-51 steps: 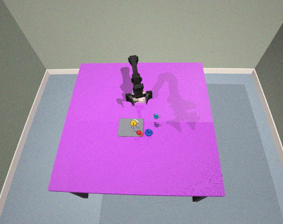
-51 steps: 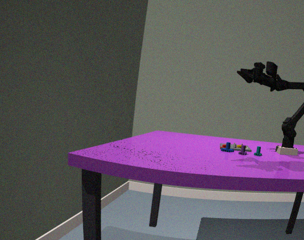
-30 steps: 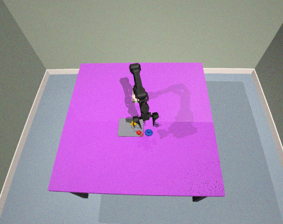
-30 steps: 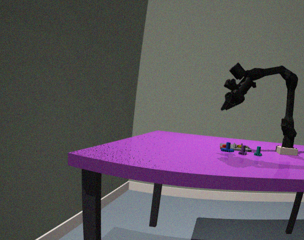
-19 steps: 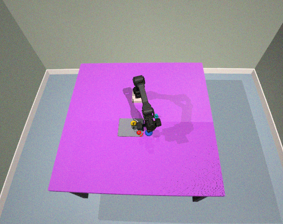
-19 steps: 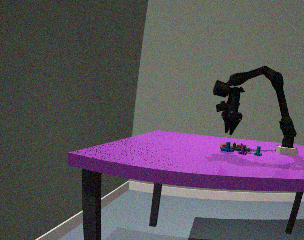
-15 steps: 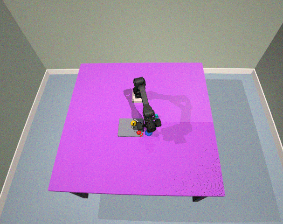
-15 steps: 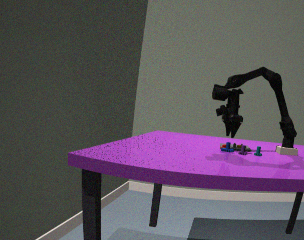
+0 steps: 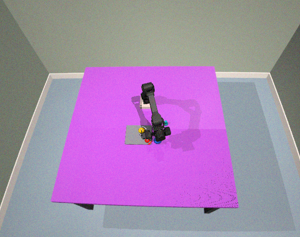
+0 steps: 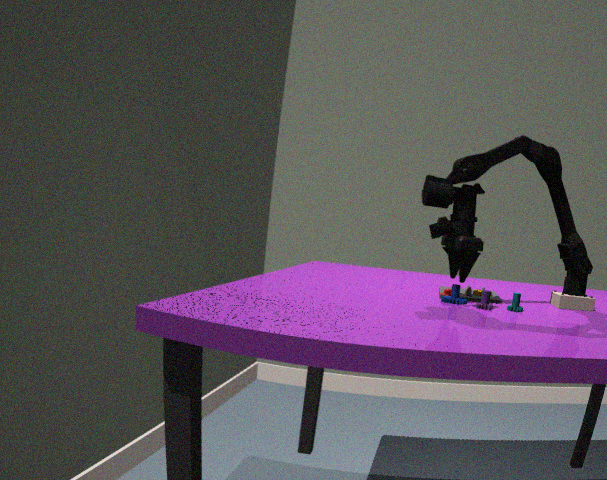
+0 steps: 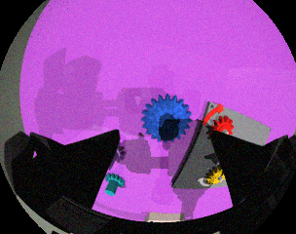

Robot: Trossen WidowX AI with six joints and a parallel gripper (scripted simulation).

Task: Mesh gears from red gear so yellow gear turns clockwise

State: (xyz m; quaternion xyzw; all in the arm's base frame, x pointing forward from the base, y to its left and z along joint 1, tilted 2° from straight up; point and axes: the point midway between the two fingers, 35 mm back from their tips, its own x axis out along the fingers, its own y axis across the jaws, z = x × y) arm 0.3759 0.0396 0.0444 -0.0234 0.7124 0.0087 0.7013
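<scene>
The blue gear lies 30 mm below my gripper tip. Also, from my gripper tip: red gear 10 mm behind, 80 mm to the right, 30 mm below; then red arrow 10 mm ahead, 60 mm to the right, 40 mm below; then purple gear 60 mm behind, 80 mm to the left, 30 mm below.
</scene>
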